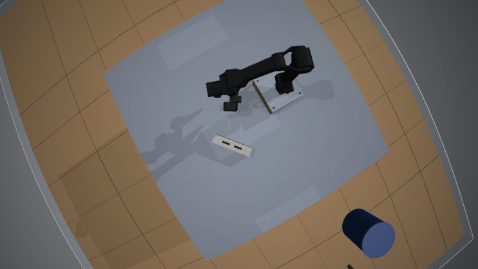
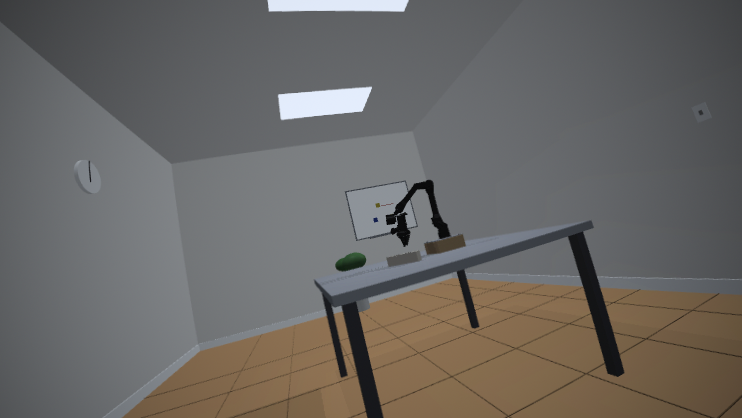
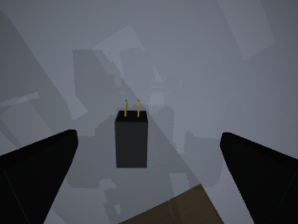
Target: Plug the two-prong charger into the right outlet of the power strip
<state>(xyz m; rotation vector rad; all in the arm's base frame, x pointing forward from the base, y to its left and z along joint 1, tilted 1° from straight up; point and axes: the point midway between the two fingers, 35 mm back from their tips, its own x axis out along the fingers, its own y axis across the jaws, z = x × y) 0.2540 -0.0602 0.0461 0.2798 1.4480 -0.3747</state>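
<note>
My gripper tip is 1 cm past the black two-prong charger, 2 cm to the right of it and 7 cm above it.
</note>
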